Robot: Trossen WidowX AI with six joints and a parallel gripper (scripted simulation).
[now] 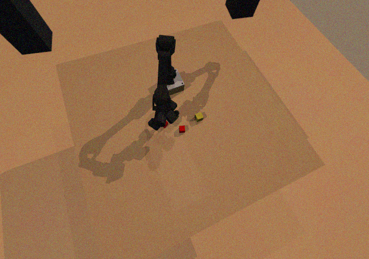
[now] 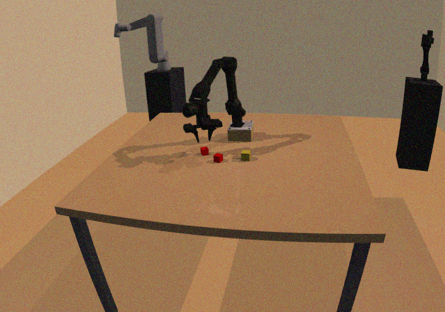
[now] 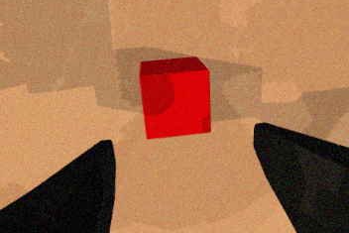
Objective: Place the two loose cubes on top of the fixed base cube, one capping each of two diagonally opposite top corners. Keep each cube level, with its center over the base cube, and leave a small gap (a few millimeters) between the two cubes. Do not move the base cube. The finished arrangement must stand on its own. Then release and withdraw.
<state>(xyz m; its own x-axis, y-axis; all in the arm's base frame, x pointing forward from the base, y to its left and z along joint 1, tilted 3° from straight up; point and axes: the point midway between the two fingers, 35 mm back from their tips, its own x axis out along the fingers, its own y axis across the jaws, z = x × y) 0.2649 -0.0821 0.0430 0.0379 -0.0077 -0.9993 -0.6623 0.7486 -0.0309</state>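
Right now the yellow base cube is 22 cm to the left of my gripper tip and 5 cm below it.
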